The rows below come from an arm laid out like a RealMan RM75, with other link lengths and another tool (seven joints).
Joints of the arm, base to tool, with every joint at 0 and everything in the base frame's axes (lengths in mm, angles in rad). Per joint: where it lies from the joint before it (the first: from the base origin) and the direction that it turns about. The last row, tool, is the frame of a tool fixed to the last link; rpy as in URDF.
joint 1: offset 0 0 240.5 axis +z
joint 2: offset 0 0 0 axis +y
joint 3: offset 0 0 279.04 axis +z
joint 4: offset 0 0 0 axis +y
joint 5: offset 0 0 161.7 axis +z
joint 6: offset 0 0 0 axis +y
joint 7: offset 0 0 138.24 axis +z
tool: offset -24 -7 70 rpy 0 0.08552 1.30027
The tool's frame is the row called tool.
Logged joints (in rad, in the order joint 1, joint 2, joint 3, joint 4, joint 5, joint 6, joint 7), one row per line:
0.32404 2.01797 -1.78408 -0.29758 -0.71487 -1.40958 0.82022
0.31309 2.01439 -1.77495 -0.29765 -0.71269 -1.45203 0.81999
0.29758 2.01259 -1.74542 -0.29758 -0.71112 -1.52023 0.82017
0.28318 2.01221 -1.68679 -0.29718 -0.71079 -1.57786 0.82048
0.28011 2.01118 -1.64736 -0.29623 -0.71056 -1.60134 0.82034
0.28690 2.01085 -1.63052 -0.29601 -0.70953 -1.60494 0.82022
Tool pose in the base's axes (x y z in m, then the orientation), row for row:
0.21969 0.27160 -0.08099 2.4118 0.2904 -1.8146
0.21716 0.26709 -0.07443 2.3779 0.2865 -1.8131
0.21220 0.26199 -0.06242 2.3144 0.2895 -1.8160
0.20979 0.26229 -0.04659 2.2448 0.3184 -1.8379
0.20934 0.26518 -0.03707 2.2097 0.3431 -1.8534
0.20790 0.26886 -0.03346 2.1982 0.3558 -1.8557
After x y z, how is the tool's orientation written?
As angles about the fixed x, y, z axes (roll, pitch, yaw), in radians.
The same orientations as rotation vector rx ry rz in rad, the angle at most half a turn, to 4 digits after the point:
1.7916 -2.0456 -1.0616
1.7738 -2.0139 -1.0853
1.7423 -1.9599 -1.1402
1.7114 -1.9165 -1.2293
1.7006 -1.8965 -1.2845
1.7027 -1.8859 -1.3057

